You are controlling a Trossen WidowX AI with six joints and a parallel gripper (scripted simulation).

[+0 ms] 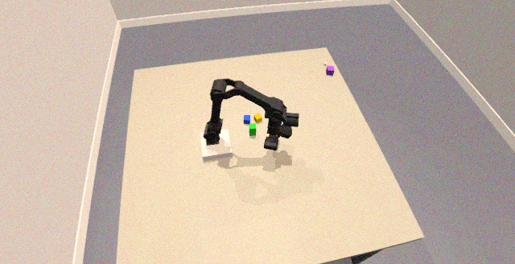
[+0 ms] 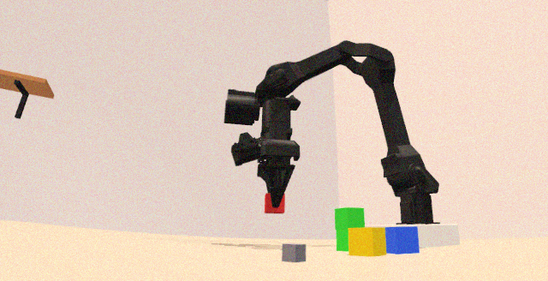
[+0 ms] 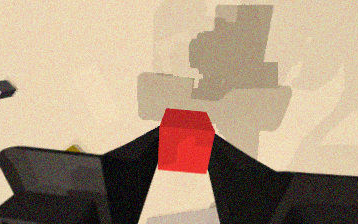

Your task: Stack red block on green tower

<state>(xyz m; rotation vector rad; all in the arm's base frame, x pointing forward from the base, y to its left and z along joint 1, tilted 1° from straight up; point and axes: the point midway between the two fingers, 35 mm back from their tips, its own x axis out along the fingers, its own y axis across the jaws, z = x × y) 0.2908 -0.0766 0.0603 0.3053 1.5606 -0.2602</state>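
My gripper tip is now 10 cm past the blue block, 19 cm to the right of it and 5 cm above it. Also, from my gripper tip: red block: 1 cm above.
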